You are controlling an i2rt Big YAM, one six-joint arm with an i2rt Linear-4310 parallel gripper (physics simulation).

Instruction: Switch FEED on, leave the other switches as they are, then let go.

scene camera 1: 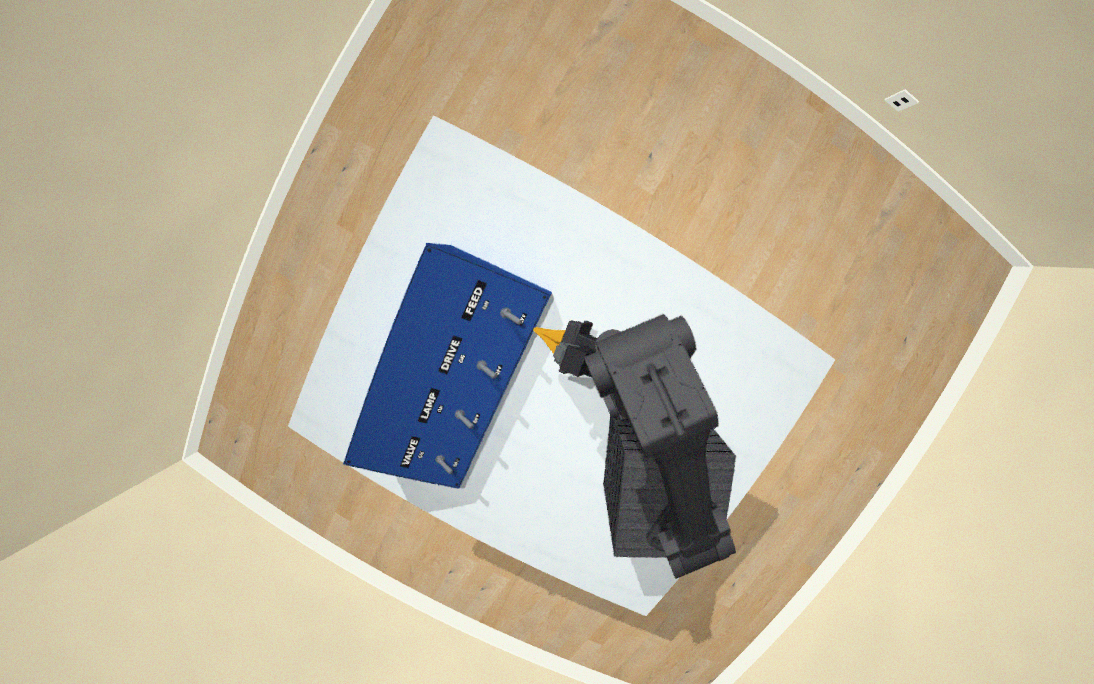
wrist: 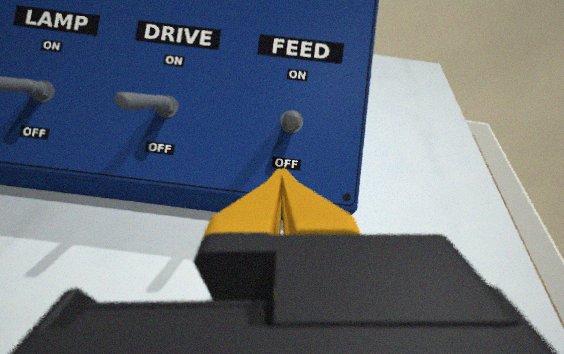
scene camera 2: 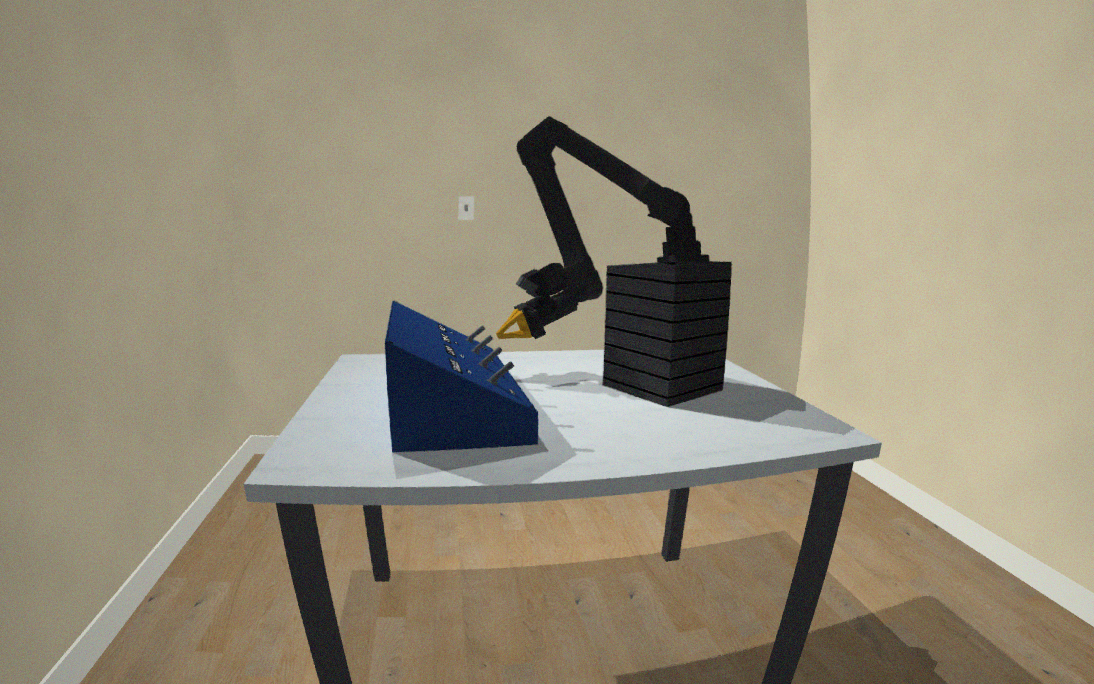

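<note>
You'd see the gripper here, along with a drive lever. Scene camera 1 has the gripper in it, and so does the wrist view.
</note>
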